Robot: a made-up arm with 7 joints.
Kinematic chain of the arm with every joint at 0, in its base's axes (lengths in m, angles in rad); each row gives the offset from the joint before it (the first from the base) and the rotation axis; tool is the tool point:
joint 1: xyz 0 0.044 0 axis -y
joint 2: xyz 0 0.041 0 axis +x
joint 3: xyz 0 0 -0.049 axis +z
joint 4: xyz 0 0 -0.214 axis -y
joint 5: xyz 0 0 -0.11 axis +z
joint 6: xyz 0 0 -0.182 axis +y
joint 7: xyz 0 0 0 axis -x
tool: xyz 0 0 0
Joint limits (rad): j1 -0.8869..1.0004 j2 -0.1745..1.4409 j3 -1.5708..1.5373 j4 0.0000..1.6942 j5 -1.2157..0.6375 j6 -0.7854..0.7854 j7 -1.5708..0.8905
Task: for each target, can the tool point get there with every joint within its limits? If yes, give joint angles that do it. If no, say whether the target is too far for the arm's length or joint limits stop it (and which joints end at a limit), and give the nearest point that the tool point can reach.
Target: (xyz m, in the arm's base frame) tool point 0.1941 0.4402 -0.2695
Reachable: yes | joints -0.2139 1.0104 0.0023 1.0074 -0.4033 0.5374 -0.9102
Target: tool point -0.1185 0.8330 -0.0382
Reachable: no: too far | nearest point -0.0659 0.6334 -0.0537 | short by 0.207 m
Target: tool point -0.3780 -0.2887 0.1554
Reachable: no: joint limits stop it (at a limit: joint 1, joint 2, joint 3) | nearest point -0.1573 -0.2472 -0.1282 | short by 0.362 m
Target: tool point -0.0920 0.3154 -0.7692
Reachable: no: too far | nearest point -0.0632 0.2432 -0.5282 | short by 0.253 m
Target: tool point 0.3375 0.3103 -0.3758
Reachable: yes | joints 0.6573 0.3661 0.6743 0.1657 -0.9830 -0.4677 0.2590
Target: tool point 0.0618 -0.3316 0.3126
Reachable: no: joint limits stop it (at a limit: joint 1, joint 2, joint 4) | nearest point 0.2421 -0.1895 0.0400 | short by 0.356 m
